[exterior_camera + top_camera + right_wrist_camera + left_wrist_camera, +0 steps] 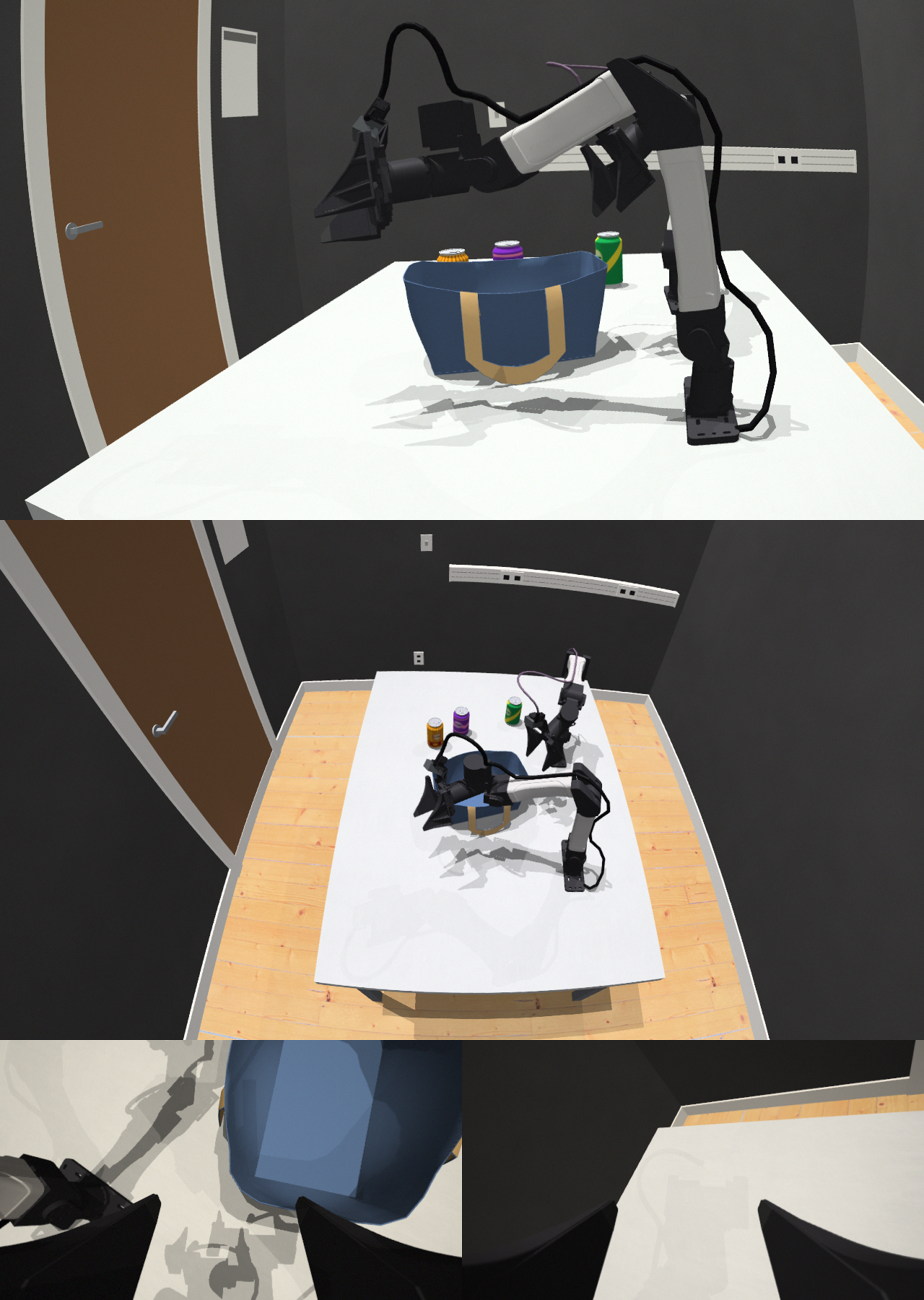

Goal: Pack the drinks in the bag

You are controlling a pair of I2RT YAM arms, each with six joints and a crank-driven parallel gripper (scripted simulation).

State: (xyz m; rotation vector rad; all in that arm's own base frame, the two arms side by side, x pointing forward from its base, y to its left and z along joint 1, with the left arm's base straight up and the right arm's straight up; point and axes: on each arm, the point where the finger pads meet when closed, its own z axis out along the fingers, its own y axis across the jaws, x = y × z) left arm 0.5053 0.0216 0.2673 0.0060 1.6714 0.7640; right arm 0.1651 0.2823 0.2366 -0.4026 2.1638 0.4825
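Observation:
Right now my right hand is 240 mm short of the purple can, 370 mm to the left of it and 170 mm above it. The rest, counted from my right hand: green can 20 mm ahead, 450 mm to the right, 170 mm below; then orange can 350 mm ahead, 290 mm to the right, 170 mm below.

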